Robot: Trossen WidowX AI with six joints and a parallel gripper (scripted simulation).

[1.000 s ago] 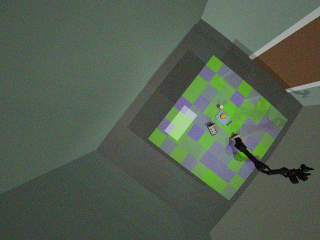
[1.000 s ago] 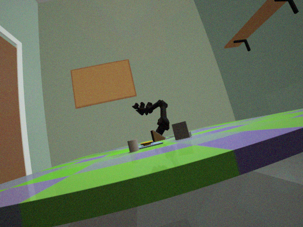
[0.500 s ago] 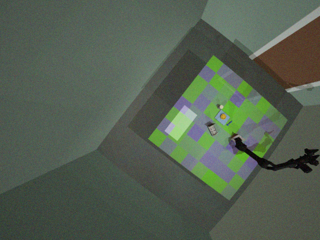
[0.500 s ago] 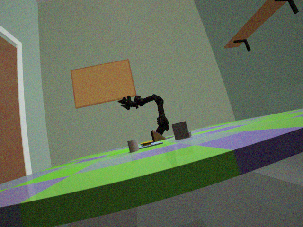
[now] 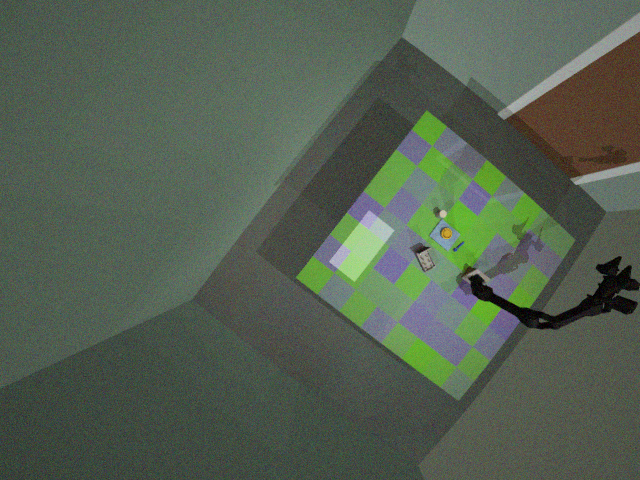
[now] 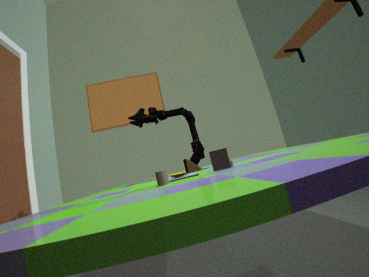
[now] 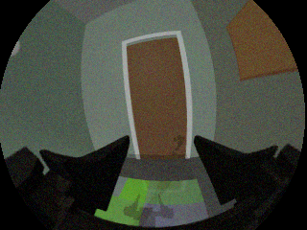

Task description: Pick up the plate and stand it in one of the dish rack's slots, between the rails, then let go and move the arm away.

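The plate is 54 cm ahead of my gripper tip, 46 cm below it and 29 cm to the left of it. From my gripper tip the other things lie so: dish rack: 53 cm ahead, 49 cm to the left, 45 cm below; then blue spoon: 47 cm below, 42 cm ahead, 30 cm to the left; then beige cylinder: 64 cm ahead, 45 cm below, 23 cm to the left.
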